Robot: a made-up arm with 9 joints.
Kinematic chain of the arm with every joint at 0, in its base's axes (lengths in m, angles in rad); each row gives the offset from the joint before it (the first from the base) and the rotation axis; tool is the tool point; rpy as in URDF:
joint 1: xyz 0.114 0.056 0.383 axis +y
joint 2: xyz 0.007 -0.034 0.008 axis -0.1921 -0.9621 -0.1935
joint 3: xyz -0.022 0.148 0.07 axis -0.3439 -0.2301 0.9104
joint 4: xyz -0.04 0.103 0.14 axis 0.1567 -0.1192 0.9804
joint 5: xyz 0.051 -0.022 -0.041 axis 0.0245 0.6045 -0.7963
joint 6: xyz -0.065 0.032 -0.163 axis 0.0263 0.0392 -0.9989
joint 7: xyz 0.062 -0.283 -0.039 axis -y
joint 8: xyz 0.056 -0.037 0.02 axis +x
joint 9: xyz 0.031 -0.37 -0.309 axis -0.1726 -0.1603 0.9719
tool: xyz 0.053 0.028 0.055 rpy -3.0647 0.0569 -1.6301
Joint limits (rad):
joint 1: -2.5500..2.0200
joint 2: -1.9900..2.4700
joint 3: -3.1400..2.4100
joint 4: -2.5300..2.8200
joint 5: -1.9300..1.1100
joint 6: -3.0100..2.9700
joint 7: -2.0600..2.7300
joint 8: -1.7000..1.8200
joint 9: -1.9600..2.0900
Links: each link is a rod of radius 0.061 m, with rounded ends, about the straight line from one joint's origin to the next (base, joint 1, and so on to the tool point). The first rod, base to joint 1, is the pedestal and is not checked.
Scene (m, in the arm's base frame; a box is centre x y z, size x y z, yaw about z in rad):
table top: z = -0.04
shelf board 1: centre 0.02 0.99 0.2 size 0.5 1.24 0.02 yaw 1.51
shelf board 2: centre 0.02 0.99 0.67 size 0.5 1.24 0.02 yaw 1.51
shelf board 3: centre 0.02 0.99 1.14 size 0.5 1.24 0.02 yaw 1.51
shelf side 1: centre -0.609 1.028 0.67 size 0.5 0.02 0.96 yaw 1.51
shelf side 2: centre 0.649 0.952 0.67 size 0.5 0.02 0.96 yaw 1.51
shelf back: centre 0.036 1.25 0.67 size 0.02 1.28 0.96 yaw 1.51
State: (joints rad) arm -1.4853 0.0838 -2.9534 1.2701 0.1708 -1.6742 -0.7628 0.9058 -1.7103
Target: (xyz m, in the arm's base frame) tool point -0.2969 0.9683 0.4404
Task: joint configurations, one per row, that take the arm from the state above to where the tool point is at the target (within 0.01 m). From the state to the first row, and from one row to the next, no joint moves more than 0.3 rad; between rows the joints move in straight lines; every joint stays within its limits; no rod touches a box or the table.
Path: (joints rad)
1: -1.6982 0.1910 -2.7004 1.5399 0.0921 -1.8574 -0.7546 1.0522 -1.6867
2: -1.9112 0.2982 -2.4474 1.8098 0.0135 -2.0405 -0.7464 1.1985 -1.6631
3: -2.1241 0.4054 -2.1944 2.0796 -0.0652 -2.2237 -0.7381 1.3449 -1.6395
4: -2.3371 0.5126 -1.9415 2.3494 -0.1438 -2.4068 -0.7299 1.4913 -1.6160
5: -2.5500 0.6198 -1.6885 2.6192 -0.2225 -2.5900 -0.7217 1.6377 -1.5924
6: -2.4250 0.5589 -1.7112 2.5488 -0.2461 -2.5526 -0.6393 1.3872 -1.6010
7: -2.3001 0.4981 -1.7339 2.4784 -0.2698 -2.5152 -0.5569 1.1368 -1.6097
8: -2.1751 0.4372 -1.7566 2.4080 -0.2934 -2.4779 -0.4746 0.8864 -1.6184
9: -2.0502 0.3764 -1.7793 2.3376 -0.3170 -2.4405 -0.3922 0.6360 -1.6270
10: -1.9252 0.3156 -1.8020 2.2671 -0.3407 -2.4031 -0.3098 0.3855 -1.6357

